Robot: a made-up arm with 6 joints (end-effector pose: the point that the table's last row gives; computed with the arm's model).
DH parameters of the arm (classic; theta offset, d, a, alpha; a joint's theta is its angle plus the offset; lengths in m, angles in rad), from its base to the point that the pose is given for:
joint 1: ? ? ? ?
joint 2: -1.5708 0 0.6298 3.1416
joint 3: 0 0 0 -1.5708
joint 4: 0 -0.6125 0 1.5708
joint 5: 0 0.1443 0 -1.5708
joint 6: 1.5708 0 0 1.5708
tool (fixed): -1.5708 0 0 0
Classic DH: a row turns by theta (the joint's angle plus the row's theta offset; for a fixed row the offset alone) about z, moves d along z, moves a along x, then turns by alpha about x.
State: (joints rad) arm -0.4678 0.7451 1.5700 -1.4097 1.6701 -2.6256
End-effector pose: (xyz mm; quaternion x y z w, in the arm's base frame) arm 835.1 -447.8 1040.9 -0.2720 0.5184 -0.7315 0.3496
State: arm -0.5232 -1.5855 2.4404 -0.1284 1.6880 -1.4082
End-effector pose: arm -965.7 391.8 -246.5 0.6258 0.0140 -0.4117 0.6623
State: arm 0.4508 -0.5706 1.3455 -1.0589 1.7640 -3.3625
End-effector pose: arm -355.5 -250.6 1373.8 0.3056 -0.0632 -0.6957 0.6471
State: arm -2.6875 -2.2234 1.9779 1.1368 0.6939 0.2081
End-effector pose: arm 589.7 355.3 -755.9 0.4317 0.2688 -0.4868 0.7102
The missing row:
joint 1: 0 0.2248 0 -1.5708
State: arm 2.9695 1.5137 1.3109 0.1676 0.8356 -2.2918
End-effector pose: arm -1191.0 351.4 161.0 -0.1612 -0.8220 -0.4807 0.2593
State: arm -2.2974 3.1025 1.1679 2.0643 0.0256 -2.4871
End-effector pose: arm 100.6 10.3 -1022.2 0.7907 0.2158 -0.5684 0.0720
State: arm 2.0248 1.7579 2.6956 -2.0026 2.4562 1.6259
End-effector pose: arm -530.9 950.3 523.9 0.2033 0.4262 -0.0802 0.8778
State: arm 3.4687 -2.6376 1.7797 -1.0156 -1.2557 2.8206
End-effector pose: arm 543.4 264.7 -877.1 0.2907 -0.0184 -0.3165 0.9028
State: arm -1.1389 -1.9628 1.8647 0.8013 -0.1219 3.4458
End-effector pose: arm -505.7 857.4 -484.0 -0.4571 -0.2874 0.7931 0.2818
